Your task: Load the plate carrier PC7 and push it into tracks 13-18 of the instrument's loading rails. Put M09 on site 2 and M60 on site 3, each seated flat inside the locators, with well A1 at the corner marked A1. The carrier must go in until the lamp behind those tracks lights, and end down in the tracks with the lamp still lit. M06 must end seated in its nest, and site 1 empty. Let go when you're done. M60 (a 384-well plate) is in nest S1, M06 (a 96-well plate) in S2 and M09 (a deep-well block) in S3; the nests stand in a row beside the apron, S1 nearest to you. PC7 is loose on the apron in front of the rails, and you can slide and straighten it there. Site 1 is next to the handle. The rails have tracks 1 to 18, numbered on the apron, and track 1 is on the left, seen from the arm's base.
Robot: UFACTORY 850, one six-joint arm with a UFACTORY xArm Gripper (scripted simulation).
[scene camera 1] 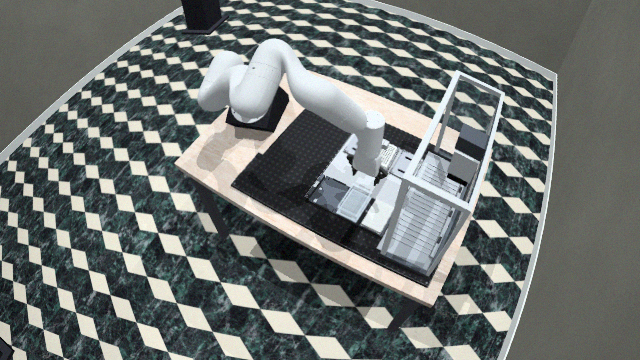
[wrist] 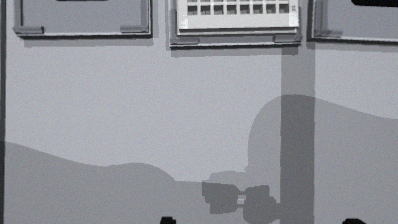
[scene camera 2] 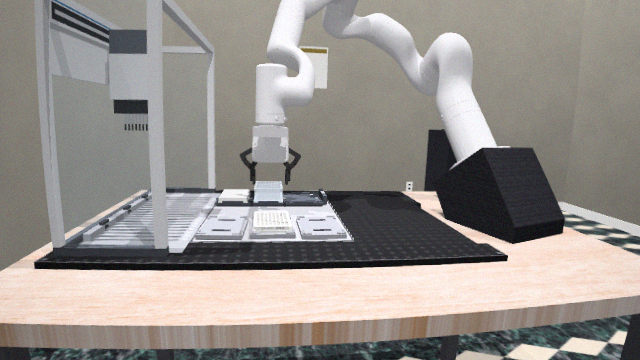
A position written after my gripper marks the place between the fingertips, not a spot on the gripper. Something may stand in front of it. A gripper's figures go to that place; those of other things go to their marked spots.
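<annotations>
Nest S3 (scene camera 2: pixel 235 226) and dark carrier PC7 (scene camera 2: pixel 295 198): marked spots 0.33 m apart. Nest S3, 0.83 m from the lens. My gripper (scene camera 2: pixel 270 183), 1.01 m from the lens. Dark carrier PC7, 1.11 m from the lens.
</annotations>
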